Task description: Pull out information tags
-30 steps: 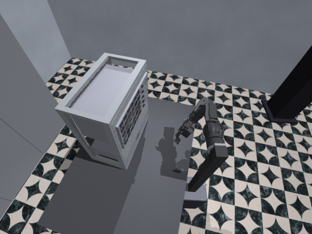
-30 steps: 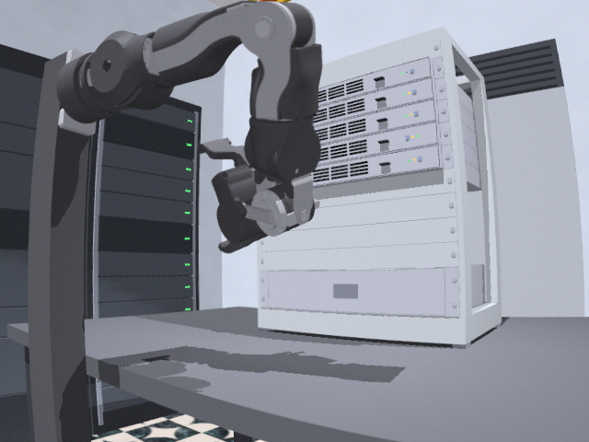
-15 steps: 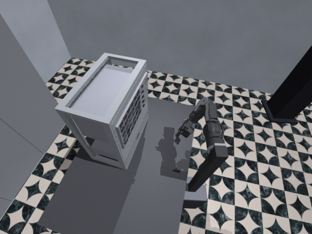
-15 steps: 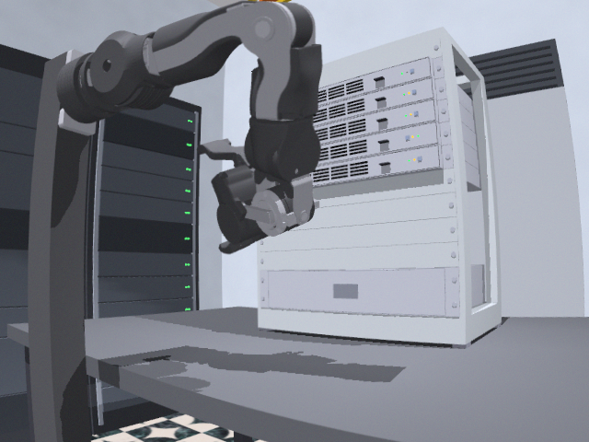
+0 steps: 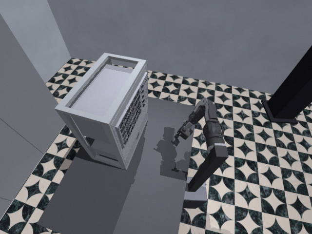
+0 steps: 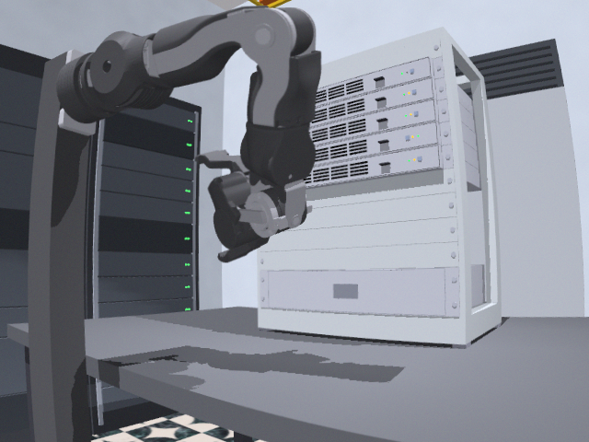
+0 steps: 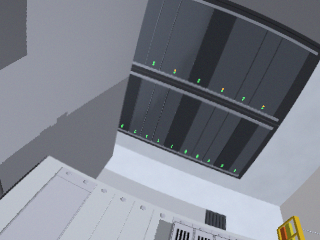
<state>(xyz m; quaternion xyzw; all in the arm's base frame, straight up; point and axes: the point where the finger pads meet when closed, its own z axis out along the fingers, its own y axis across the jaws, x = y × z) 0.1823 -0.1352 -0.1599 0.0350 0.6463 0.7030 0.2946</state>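
My hand is 26 cm to the left of the grey-blue locate button, 24 cm short of it and 14 cm below it.
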